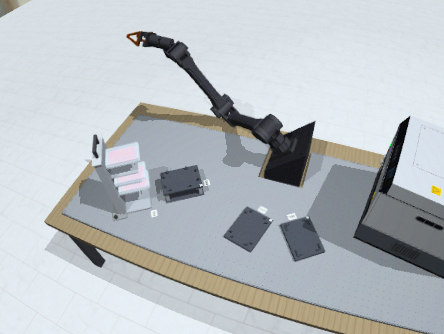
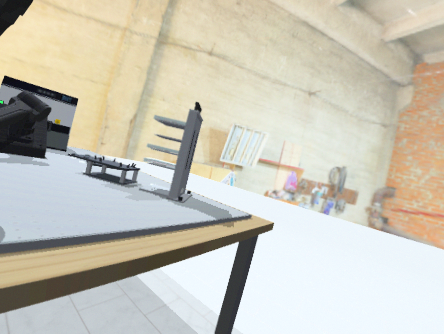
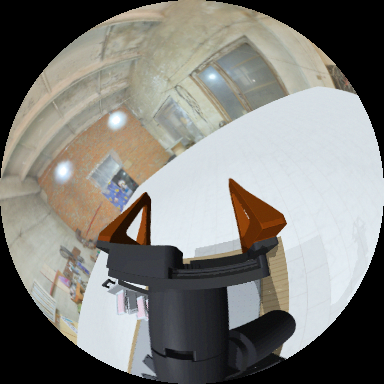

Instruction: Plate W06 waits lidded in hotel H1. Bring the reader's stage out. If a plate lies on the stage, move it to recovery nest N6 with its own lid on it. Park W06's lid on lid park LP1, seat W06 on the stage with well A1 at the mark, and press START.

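Where they show: gripper, fingertip midpoint: (image 1: 131, 35) (image 3: 186, 188); arm's base at its link origin: (image 1: 284, 149) (image 2: 21, 130).
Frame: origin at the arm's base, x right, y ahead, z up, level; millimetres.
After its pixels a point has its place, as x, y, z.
Note:
My gripper (image 1: 130, 37) @(773, -120, 378) (image 3: 186, 188) @(773, -120, 378) is open and empty, with its orange fingers wide apart. It is high beyond the table's far edge, well away from the rack and reader. A grey upright rack (image 1: 111, 185) @(531, 482, 93) (image 2: 185, 155) @(631, 385, 60) stands at the table's left end and holds several pale plates with pink tops, including an upper plate (image 1: 123, 155) @(504, 395, 178). Its level labels and the lids cannot be made out. The reader (image 1: 431, 150) @(-528, 72, 256) (image 2: 66, 112) @(-373, 221, 147) is a white and dark box at the right; its stage does not show. Which nest is N6 or LP1 cannot be read.
A raised dark nest (image 1: 181, 180) @(359, 280, -36) (image 2: 112, 164) @(403, 250, -36) stands beside the rack. Two low dark nests (image 1: 248, 229) @(32, 372, -87) (image 1: 302, 239) @(-175, 345, -85) lie between it and the reader. Small white labels lie by them. The arm's black base (image 1: 290, 162) @(-45, 93, 33) stands at the table's far edge.

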